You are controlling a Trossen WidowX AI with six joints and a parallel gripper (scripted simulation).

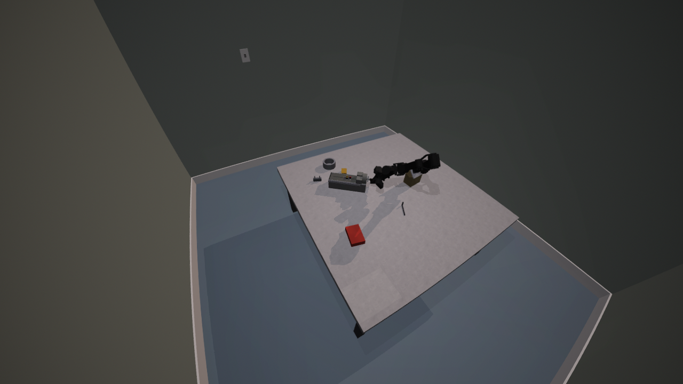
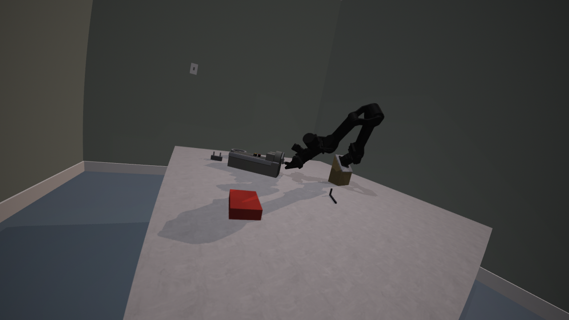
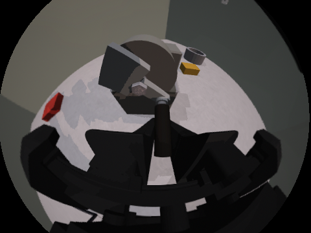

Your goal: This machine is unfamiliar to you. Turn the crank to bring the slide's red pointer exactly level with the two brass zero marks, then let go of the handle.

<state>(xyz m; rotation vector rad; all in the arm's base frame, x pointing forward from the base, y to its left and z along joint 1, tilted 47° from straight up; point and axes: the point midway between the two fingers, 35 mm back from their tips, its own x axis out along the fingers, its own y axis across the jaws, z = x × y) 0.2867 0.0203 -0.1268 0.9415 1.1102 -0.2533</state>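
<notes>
My gripper tip is 13 cm short of the red pointer, 7 cm to the left of it and 4 cm below it. Round my gripper tip: black crank handle 3 cm above, 1 cm to the left, 1 cm behind; yellow block 22 cm to the right, 9 cm ahead, 3 cm below; black bent key 27 cm to the left, 9 cm behind, 3 cm below.
</notes>
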